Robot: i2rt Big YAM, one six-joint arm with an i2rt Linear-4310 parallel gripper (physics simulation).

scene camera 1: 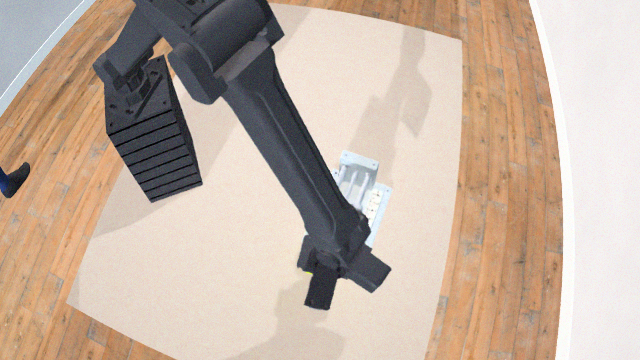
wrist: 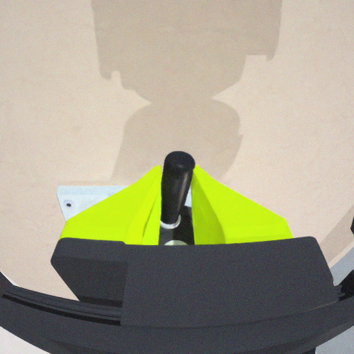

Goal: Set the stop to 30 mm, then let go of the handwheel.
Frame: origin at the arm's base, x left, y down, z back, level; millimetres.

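Seen in the pictures: arm's base at its link origin: [scene camera 1: 135,93].
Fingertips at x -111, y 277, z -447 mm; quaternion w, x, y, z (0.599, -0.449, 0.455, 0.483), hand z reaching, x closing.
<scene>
Offsets run from my fingertips to a thing's middle. "pt": to the spot under its first point. Level surfaces: height alone.
My gripper [wrist: 175,174] is shut on the black crank handle [wrist: 176,187] of the handwheel, with a yellow-green finger on each side of it in the wrist view. A dark part of the handwheel [wrist: 184,223] shows below the handle, between the fingers. The pale metal stage @[pt dx +233, dy -58, dz -10 mm] [scene camera 1: 359,161] has guide rods and stands behind my arm in scene camera 1. Its scale strip @[pt dx +174, dy -14, dz -66 mm] [scene camera 1: 374,201] shows beside the arm, with numbers too small to read. The stop and pointer are hidden by the arm. A corner of the base plate [wrist: 90,196] shows at the left in the wrist view.
The beige mat @[dy +42 mm] [scene camera 1: 200,280] lies under the stage. The black ribbed base block [scene camera 1: 160,160] stands at the left in scene camera 1, under the arm. Wooden floor [scene camera 1: 505,200] surrounds the mat. A dark shoe [scene camera 1: 19,180] shows at the far left edge.
</scene>
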